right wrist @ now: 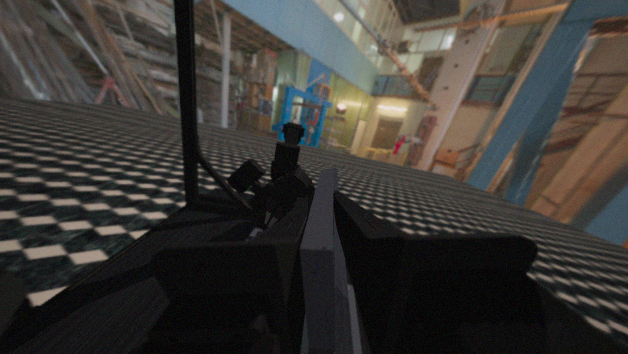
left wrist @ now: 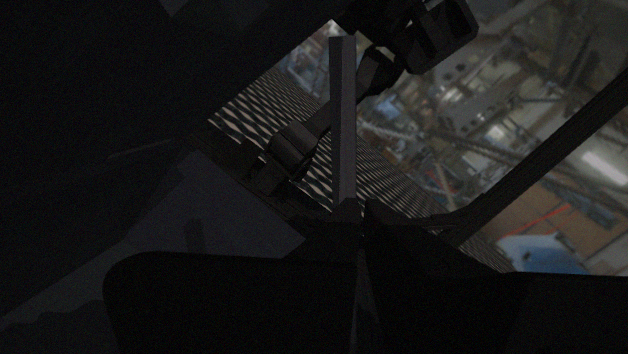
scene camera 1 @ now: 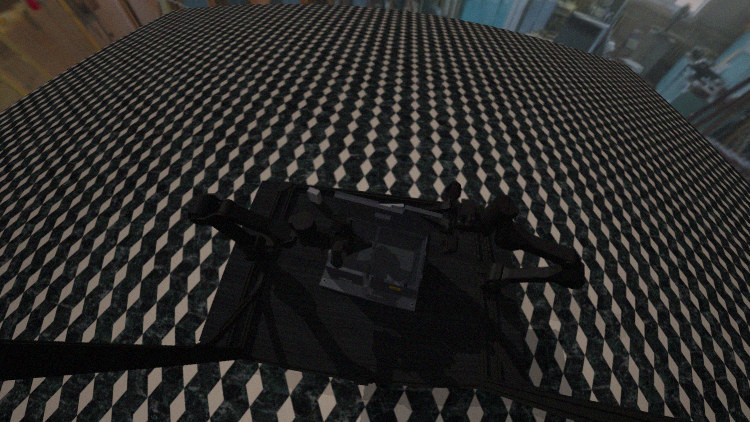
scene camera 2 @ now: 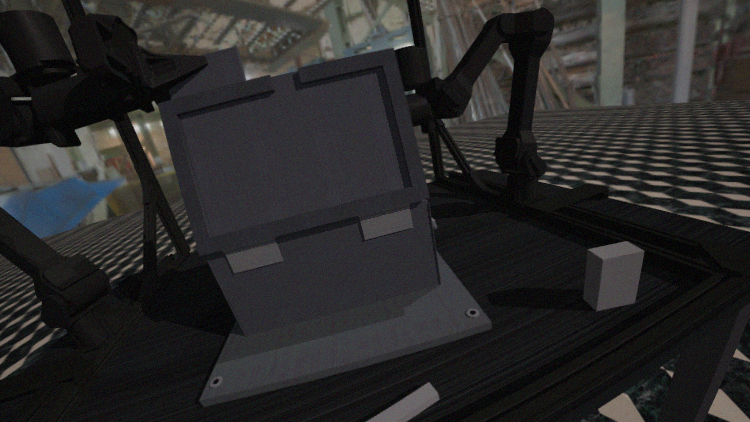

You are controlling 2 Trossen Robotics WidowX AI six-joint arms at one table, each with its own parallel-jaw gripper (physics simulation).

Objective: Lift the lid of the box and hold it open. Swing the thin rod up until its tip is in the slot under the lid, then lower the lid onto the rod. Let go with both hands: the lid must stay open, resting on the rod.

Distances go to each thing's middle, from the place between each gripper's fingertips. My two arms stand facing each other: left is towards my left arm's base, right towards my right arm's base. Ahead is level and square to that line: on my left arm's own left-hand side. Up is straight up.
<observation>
The lid [scene camera 2: 255, 159] is 5 cm ahead of my right hand, 8 cm to the left of it and 11 cm below it. Round my right hand: grey box [scene camera 2: 325, 300] (8 cm to the left, 19 cm below).
My left gripper is now 7 cm above the grey box, 6 cm short of it and 3 cm to the left of it. From my left hand the other things lie so: lid (10 cm ahead, 3 cm to the right, 1 cm above).
</observation>
